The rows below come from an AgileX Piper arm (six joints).
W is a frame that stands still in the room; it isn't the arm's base.
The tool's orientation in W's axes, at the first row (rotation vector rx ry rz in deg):
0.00, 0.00, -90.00
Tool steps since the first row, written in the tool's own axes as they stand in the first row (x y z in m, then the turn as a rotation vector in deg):
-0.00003, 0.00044, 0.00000, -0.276, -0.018, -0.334
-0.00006, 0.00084, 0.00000, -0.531, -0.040, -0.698
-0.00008, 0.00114, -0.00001, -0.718, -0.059, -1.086
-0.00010, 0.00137, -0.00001, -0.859, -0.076, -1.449
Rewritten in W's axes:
0.00044, 0.00003, 0.00000, -0.018, 0.276, -0.334
0.00084, 0.00006, 0.00000, -0.040, 0.531, -0.698
0.00114, 0.00008, -0.00001, -0.059, 0.718, -1.086
0.00137, 0.00010, -0.00001, -0.076, 0.859, -1.449

